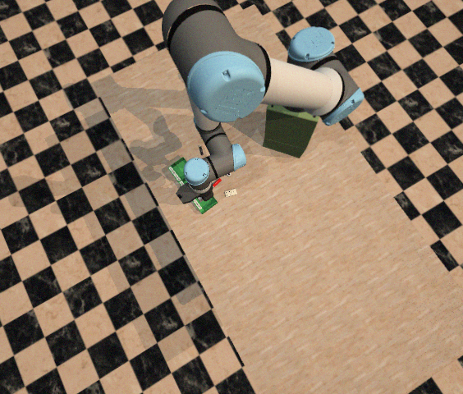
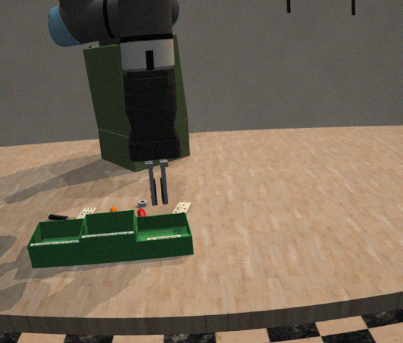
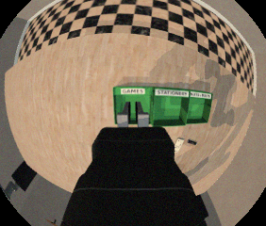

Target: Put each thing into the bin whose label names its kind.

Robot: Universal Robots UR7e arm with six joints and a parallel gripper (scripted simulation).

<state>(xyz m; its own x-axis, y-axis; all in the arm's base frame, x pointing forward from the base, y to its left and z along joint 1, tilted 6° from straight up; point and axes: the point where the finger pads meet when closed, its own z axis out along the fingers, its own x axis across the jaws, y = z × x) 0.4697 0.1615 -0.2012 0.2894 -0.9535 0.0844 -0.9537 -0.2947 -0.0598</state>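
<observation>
My hand is 15 cm past the white nut, 9 cm above it and 8 cm to the left of it. The rest, counted from my hand: red cylinder 9 cm below, 9 cm behind, 6 cm to the right; orange cylinder 11 cm to the right, 9 cm below, 9 cm behind; three joined green bins 8 cm to the right, 7 cm below, 1 cm ahead.
</observation>
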